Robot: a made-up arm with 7 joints. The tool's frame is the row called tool.
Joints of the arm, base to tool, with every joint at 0 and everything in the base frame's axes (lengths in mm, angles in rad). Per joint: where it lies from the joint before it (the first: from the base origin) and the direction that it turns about. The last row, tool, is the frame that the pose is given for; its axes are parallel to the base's.
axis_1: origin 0 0 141 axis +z
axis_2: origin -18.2 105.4 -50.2 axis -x
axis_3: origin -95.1 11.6 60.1 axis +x
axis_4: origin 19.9 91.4 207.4 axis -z
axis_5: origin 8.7 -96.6 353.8 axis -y
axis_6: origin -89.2 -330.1 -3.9 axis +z
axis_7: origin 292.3 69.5 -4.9 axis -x
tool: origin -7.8 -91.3 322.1
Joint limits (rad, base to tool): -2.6..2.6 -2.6..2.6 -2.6..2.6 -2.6..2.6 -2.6..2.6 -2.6..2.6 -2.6..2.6
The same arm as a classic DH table. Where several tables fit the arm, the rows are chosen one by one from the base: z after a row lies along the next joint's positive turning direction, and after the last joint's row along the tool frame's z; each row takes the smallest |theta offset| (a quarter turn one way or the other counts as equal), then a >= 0, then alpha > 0; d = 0 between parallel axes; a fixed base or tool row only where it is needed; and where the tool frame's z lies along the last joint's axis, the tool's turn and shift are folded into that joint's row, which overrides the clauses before.
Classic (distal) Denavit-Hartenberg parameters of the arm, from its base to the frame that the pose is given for. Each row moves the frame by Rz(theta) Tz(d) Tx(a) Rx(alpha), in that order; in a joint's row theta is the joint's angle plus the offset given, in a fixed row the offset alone. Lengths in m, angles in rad.
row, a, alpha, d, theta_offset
axis_1, 0.1054, -1.5708, 0.0908, 1.5708
axis_2, 0.0612, 3.1416, 0, -1.3801
axis_3, 0.0914, 1.5708, -0.0934, -1.3801
axis_4, 0.0087, -1.5708, -0.5612, 1.5708
axis_5, -0.0892, -1.5708, 0.4267, 0
axis_6, 0.0695, -1.5708, -0.0088, 1.5708
axis_7, -0.0913, 1.5708, -0.2845, 0
tool (fixed), 0, 0, 0.3221, -1.5708
Joint limits (rad, base to tool): -2.6..2.6 -2.6..2.6 -2.6..2.6 -2.6..2.6 -2.6..2.6 -2.6..2.6 -2.6..2.6

